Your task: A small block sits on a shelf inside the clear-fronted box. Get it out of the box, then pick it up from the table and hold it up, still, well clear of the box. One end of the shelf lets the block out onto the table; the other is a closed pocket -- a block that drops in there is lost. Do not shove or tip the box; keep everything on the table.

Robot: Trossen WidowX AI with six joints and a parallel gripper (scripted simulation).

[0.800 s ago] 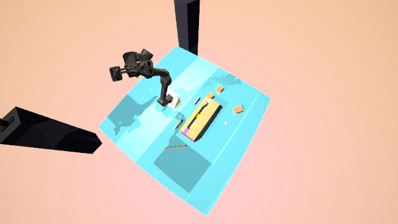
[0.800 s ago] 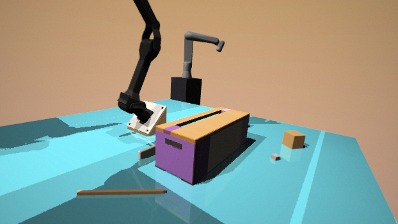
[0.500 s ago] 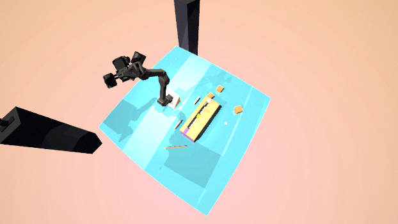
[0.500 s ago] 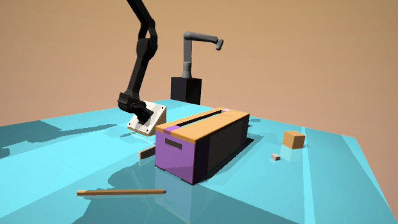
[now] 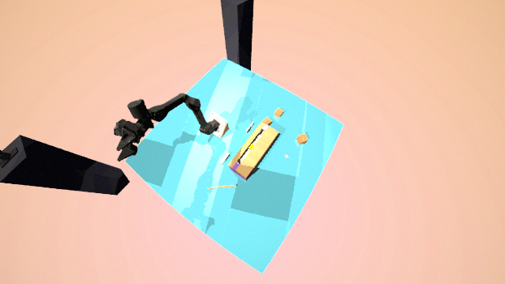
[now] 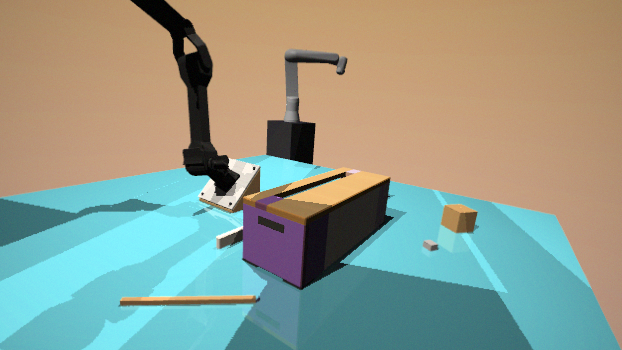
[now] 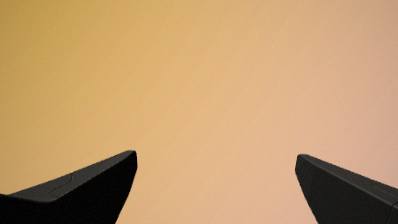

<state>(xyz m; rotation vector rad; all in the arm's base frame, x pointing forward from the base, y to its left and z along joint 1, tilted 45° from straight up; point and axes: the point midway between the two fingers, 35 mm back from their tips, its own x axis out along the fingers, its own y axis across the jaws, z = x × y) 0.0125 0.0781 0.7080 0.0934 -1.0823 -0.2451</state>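
Right now the yellow block is 23 cm ahead of my gripper tip, 51 cm to the left of it and 55 cm below it. Also, from my gripper tip: box 21 cm ahead, 50 cm to the left, 57 cm below; then grey piece 45 cm ahead, 65 cm to the left, 63 cm below; then thin wooden stick 25 cm ahead, 18 cm to the left, 63 cm below.
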